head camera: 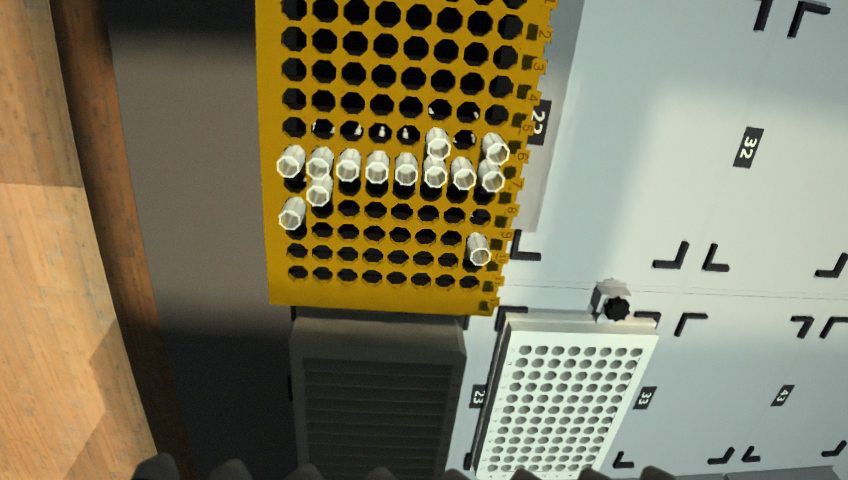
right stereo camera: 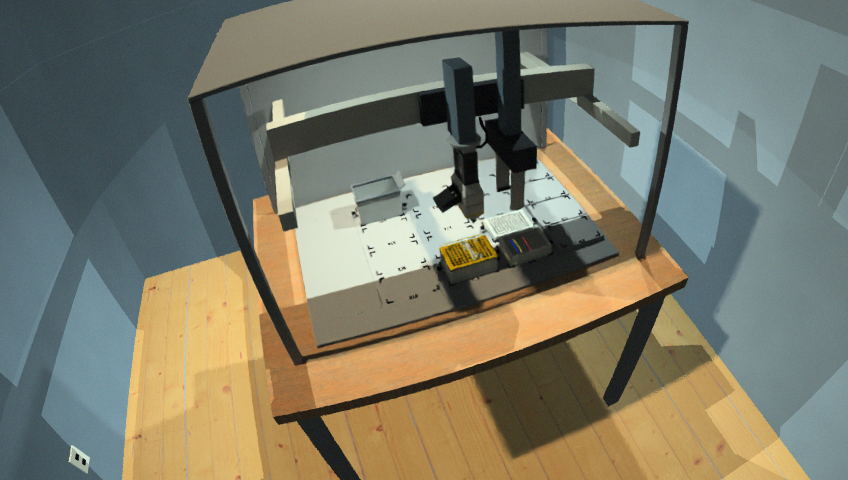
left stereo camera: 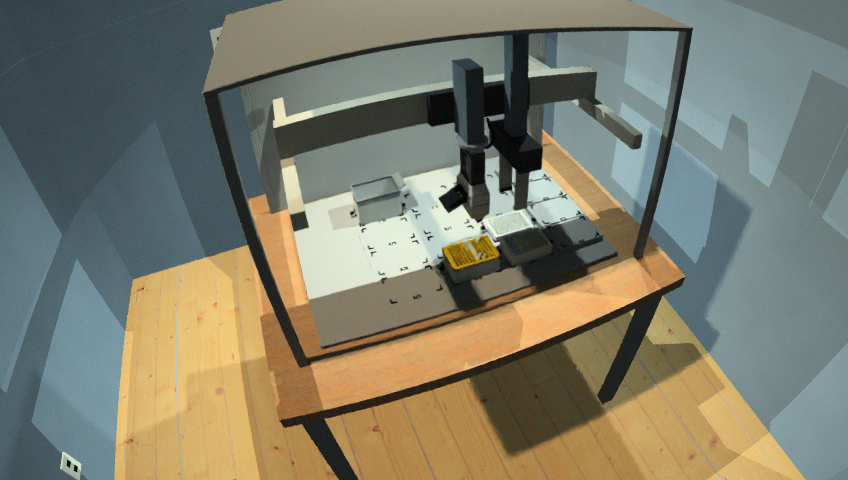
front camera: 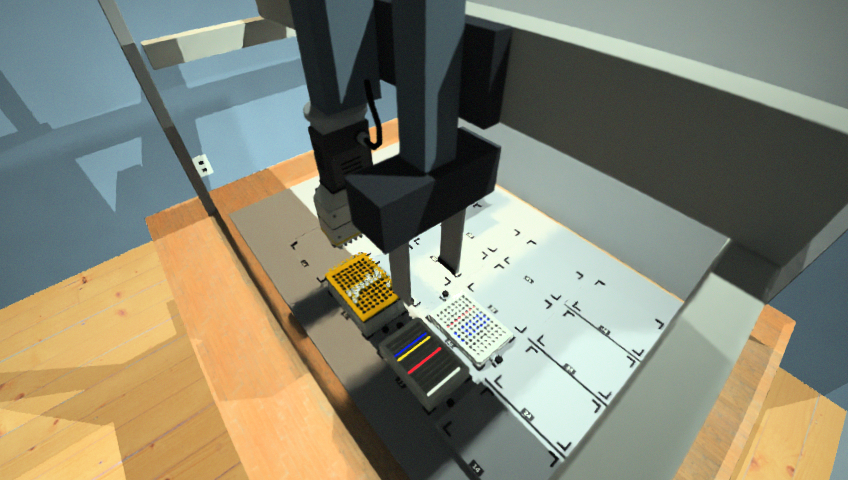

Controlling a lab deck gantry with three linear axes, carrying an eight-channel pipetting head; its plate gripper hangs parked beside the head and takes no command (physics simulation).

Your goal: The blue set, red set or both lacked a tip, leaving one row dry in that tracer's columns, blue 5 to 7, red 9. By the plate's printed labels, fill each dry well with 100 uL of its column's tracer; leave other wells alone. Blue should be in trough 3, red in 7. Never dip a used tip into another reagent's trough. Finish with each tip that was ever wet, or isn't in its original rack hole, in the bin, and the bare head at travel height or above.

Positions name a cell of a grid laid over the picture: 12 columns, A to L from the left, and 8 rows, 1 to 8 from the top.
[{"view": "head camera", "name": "pale pipette tip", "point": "F3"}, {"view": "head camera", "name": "pale pipette tip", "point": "E3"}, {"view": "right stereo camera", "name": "back wall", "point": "E2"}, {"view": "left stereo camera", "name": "back wall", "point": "E2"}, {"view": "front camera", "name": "back wall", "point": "J5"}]
